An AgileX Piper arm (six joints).
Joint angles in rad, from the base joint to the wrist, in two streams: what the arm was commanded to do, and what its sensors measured. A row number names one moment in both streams.
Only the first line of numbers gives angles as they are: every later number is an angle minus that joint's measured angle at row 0.
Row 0, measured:
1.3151, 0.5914, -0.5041, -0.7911, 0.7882, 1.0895
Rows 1 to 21, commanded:
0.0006, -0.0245, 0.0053, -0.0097, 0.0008, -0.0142
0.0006, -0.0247, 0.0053, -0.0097, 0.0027, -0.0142
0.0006, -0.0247, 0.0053, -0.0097, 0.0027, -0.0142
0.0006, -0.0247, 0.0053, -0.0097, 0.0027, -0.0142
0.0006, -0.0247, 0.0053, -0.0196, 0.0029, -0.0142
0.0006, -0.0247, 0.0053, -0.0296, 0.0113, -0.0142
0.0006, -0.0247, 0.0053, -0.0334, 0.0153, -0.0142
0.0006, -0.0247, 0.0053, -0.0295, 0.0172, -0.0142
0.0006, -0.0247, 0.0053, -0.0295, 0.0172, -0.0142
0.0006, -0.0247, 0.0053, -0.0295, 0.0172, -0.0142
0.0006, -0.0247, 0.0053, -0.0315, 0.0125, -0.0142
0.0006, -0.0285, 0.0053, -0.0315, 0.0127, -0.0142
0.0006, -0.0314, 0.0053, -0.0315, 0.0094, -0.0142
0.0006, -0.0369, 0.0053, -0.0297, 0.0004, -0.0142
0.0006, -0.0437, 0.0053, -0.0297, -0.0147, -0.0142
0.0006, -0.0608, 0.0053, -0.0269, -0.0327, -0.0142
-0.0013, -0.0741, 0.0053, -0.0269, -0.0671, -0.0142
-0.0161, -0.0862, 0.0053, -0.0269, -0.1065, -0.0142
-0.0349, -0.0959, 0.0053, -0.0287, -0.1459, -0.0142
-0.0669, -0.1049, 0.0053, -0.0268, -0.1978, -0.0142
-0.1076, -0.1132, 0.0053, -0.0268, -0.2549, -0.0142
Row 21, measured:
-0.0153, -0.0760, 0.0018, -0.0142, -0.0868, 0.0000
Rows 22 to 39, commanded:
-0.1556, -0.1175, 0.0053, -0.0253, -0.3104, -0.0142
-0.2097, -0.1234, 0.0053, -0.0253, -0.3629, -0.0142
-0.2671, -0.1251, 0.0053, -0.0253, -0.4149, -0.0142
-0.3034, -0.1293, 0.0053, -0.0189, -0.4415, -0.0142
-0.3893, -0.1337, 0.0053, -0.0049, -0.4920, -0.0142
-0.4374, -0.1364, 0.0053, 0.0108, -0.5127, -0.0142
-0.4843, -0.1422, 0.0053, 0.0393, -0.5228, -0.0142
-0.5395, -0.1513, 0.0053, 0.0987, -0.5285, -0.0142
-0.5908, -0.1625, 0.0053, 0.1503, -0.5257, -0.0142
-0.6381, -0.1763, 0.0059, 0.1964, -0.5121, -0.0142
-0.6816, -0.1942, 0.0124, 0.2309, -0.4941, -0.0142
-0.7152, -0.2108, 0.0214, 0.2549, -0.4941, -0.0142
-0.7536, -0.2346, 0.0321, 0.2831, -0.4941, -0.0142
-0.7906, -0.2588, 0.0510, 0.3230, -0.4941, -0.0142
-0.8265, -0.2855, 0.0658, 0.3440, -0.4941, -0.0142
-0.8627, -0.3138, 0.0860, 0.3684, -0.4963, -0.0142
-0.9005, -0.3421, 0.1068, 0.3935, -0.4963, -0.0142
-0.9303, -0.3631, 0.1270, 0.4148, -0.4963, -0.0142
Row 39, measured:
-0.8058, -0.2778, 0.0615, 0.3170, -0.5004, 0.0000
